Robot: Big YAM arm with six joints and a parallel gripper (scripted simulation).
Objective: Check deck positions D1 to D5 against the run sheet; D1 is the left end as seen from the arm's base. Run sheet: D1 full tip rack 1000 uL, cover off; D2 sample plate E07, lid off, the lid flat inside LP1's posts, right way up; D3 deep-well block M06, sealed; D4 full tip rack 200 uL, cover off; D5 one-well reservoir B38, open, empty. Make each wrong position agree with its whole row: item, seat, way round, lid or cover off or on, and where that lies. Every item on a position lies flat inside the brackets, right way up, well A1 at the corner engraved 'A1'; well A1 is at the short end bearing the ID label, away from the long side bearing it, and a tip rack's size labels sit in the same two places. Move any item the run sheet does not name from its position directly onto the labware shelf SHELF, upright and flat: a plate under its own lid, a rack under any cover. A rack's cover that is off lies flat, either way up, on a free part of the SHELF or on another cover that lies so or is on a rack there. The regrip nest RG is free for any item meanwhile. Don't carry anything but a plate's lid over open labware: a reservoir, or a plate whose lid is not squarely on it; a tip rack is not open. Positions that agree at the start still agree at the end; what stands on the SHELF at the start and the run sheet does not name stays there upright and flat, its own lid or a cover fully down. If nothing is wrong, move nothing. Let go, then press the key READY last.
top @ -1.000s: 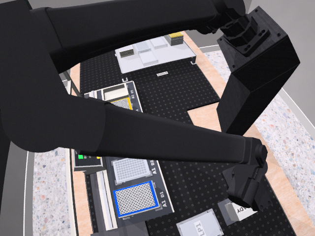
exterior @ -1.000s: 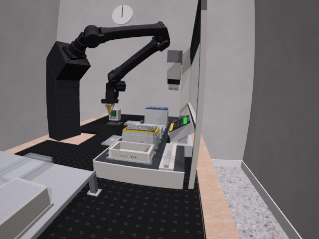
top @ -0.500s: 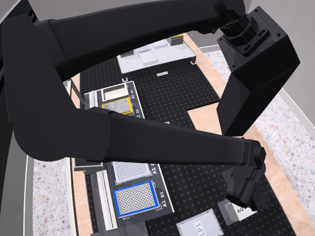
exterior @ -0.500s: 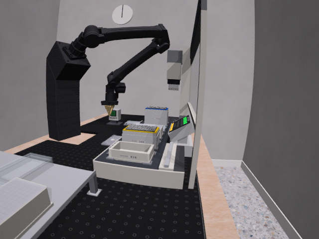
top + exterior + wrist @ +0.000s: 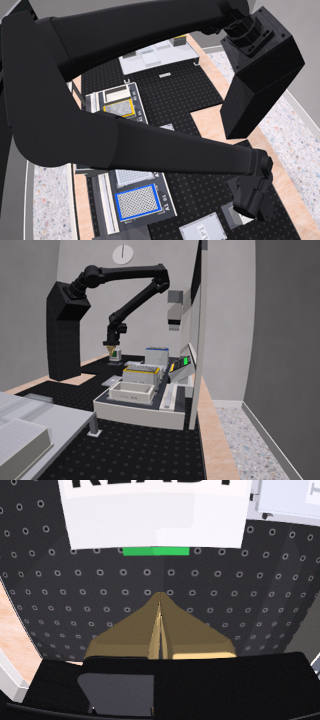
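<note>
My hand is 5 cm to the right of the ready key. Also, from my hand: blue-rimmed tip rack 30 cm ahead, 10 cm to the right, 4 cm above; then regrip nest 31 cm to the right, 12 cm ahead, 7 cm below; then lid 15 cm ahead, 8 cm to the left, 6 cm below.
</note>
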